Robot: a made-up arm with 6 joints. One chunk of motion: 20 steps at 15 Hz.
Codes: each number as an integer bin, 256 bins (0 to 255) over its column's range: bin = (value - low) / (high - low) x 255, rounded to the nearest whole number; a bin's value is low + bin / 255 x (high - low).
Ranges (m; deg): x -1.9..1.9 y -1.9..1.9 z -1.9..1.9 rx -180..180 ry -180..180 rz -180..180
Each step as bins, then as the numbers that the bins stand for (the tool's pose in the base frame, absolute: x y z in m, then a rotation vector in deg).
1 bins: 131 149 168 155 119 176
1 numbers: 0.0522 0.3204 0.6035 38.82 -12.00 68.47
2 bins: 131 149 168 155 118 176
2 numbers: 0.0522 0.3204 0.6035 38.82 -13.41 68.47
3 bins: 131 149 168 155 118 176
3 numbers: 0.0522 0.3204 0.6035 38.82 -13.41 68.47
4 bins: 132 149 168 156 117 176
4 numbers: 0.0671 0.3204 0.6035 40.24 -14.82 68.47
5 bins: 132 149 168 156 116 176
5 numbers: 0.0671 0.3204 0.6035 40.24 -16.24 68.47
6 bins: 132 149 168 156 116 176
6 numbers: 0.0671 0.3204 0.6035 40.24 -16.24 68.47
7 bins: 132 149 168 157 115 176
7 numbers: 0.0671 0.3204 0.6035 41.65 -17.65 68.47
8 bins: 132 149 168 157 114 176
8 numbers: 0.0671 0.3204 0.6035 41.65 -19.06 68.47
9 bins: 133 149 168 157 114 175
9 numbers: 0.0820 0.3204 0.6035 41.65 -19.06 67.06
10 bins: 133 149 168 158 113 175
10 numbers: 0.0820 0.3204 0.6035 43.06 -20.47 67.06
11 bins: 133 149 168 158 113 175
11 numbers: 0.0820 0.3204 0.6035 43.06 -20.47 67.06
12 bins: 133 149 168 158 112 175
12 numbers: 0.0820 0.3204 0.6035 43.06 -21.88 67.06
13 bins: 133 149 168 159 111 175
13 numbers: 0.0820 0.3204 0.6035 44.47 -23.29 67.06
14 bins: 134 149 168 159 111 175
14 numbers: 0.0969 0.3204 0.6035 44.47 -23.29 67.06
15 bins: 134 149 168 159 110 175
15 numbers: 0.0969 0.3204 0.6035 44.47 -24.71 67.06
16 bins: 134 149 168 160 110 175
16 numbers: 0.0969 0.3204 0.6035 45.88 -24.71 67.06
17 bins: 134 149 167 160 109 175
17 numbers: 0.0969 0.3204 0.5886 45.88 -26.12 67.06
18 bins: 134 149 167 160 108 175
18 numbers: 0.0969 0.3204 0.5886 45.88 -27.53 67.06
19 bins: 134 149 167 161 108 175
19 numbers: 0.0969 0.3204 0.5886 47.29 -27.53 67.06
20 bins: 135 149 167 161 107 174
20 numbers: 0.1118 0.3204 0.5886 47.29 -28.94 65.65
